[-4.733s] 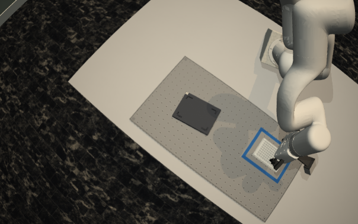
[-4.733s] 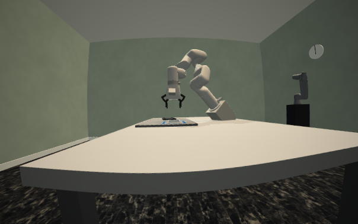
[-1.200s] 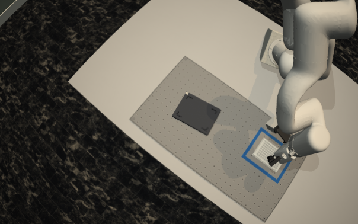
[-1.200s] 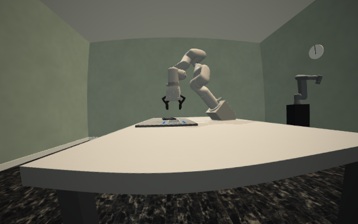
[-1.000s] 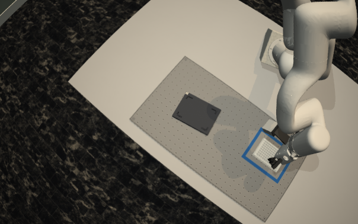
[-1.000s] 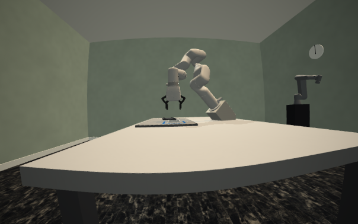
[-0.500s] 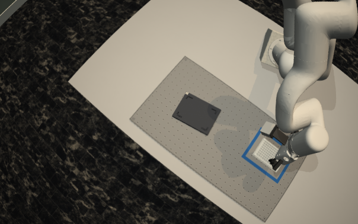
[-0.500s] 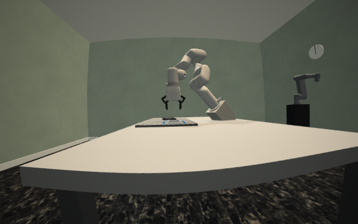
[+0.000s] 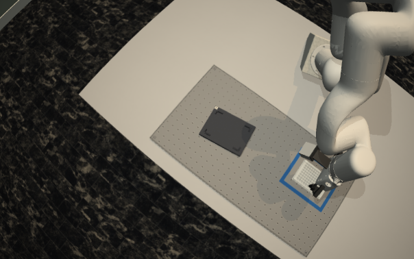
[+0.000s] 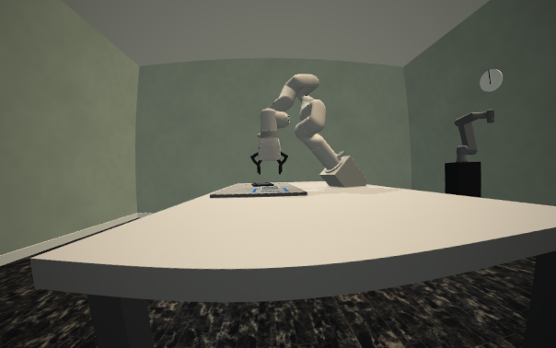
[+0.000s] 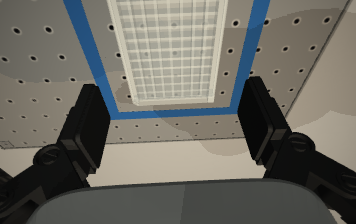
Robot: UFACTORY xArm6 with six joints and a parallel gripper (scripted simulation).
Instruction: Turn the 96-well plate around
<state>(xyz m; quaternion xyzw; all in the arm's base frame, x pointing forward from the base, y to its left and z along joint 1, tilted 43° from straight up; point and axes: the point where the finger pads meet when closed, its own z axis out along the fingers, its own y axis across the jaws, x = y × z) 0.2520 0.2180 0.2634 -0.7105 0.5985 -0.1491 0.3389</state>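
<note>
My hand is 80 mm above the 96-well plate. Also, from my hand: small A1 mark: 410 mm to the right, 130 mm ahead, 70 mm below; then dark plate nest N1: 320 mm to the right, 150 mm ahead, 70 mm below.
</note>
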